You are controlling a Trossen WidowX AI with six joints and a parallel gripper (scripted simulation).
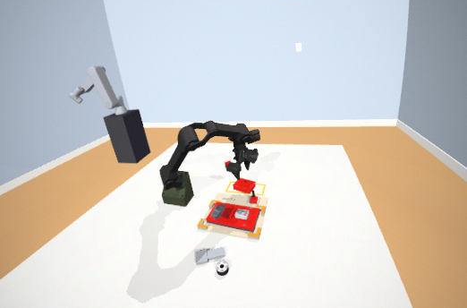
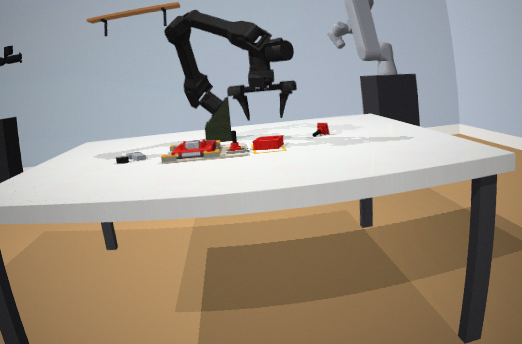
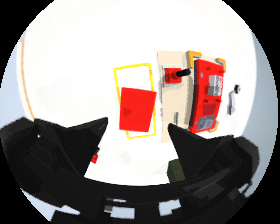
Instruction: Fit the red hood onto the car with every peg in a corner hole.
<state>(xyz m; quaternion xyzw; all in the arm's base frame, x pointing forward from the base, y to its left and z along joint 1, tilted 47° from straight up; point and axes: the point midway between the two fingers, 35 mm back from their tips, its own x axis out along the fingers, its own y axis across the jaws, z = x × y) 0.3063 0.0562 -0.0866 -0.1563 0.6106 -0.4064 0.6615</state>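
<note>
Right now my gripper tip is 60 mm above the red hood. Also, from my gripper tip: grey engine block (20 mm ahead, 200 mm to the right, 50 mm below); then small wheel (10 mm behind, 420 mm to the right, 70 mm below).
</note>
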